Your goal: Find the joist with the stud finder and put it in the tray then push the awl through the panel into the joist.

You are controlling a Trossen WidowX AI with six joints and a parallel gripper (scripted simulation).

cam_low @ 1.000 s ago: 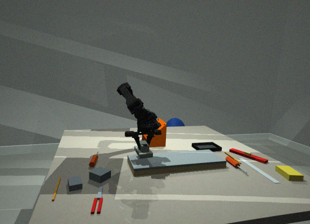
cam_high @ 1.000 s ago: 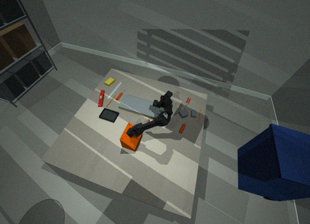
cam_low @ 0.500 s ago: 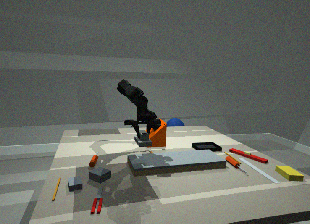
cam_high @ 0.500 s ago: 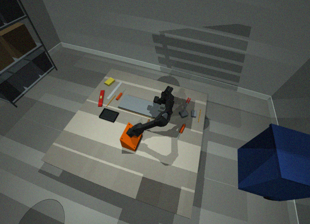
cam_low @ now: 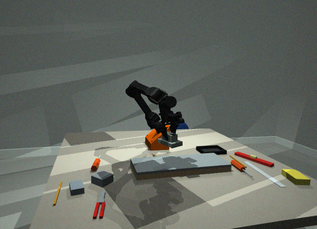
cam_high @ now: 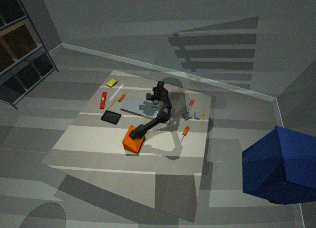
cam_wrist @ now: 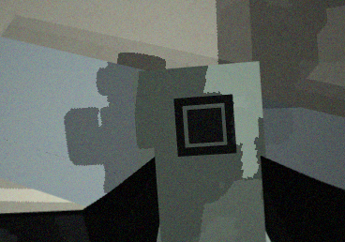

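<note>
The black tray is 270 mm behind my gripper tip, 360 mm to the left of it and 160 mm below it. Also, from my gripper tip: awl: 210 mm behind, 40 mm to the right, 160 mm below; ruler: 60 mm ahead, 500 mm to the left, 170 mm below; stud finder: 10 mm ahead, 20 mm above.
</note>
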